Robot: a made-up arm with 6 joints.
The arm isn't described. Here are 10 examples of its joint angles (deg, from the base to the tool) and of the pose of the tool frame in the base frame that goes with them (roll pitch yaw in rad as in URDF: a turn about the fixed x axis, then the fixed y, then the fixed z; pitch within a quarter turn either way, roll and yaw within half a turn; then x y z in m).
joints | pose
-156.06 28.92 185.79 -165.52 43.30 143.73 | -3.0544 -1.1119 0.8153 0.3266 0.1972 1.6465
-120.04 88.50 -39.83 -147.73 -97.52 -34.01 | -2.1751 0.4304 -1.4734 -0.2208 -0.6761 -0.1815
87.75 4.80 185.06 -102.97 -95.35 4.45 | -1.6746 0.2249 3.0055 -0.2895 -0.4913 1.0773
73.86 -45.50 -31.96 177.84 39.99 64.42 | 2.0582 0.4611 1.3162 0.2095 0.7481 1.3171
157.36 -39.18 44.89 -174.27 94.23 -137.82 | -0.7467 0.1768 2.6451 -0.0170 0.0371 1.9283
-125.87 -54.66 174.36 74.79 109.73 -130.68 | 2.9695 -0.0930 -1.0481 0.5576 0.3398 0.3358
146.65 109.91 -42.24 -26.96 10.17 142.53 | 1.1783 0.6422 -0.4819 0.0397 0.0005 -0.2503
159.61 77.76 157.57 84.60 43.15 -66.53 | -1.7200 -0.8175 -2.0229 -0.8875 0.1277 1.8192
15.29 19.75 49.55 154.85 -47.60 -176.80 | 1.0995 -1.1559 -0.6256 1.1343 0.2196 2.0492
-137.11 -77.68 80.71 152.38 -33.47 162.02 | -2.3769 0.1476 1.0100 1.0348 1.0584 0.9071
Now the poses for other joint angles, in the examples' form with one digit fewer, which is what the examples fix.
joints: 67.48 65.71 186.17 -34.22 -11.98 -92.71
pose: -0.634 -1.195 -2.288 0.039 0.179 1.801
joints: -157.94 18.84 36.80 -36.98 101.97 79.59
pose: 0.858 -0.747 1.316 -1.031 -0.241 1.846
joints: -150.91 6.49 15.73 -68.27 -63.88 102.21
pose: -0.534 0.260 -1.592 -0.953 -0.796 1.501
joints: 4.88 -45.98 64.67 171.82 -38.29 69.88
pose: -1.161 -0.545 -2.953 -0.893 -0.101 1.953
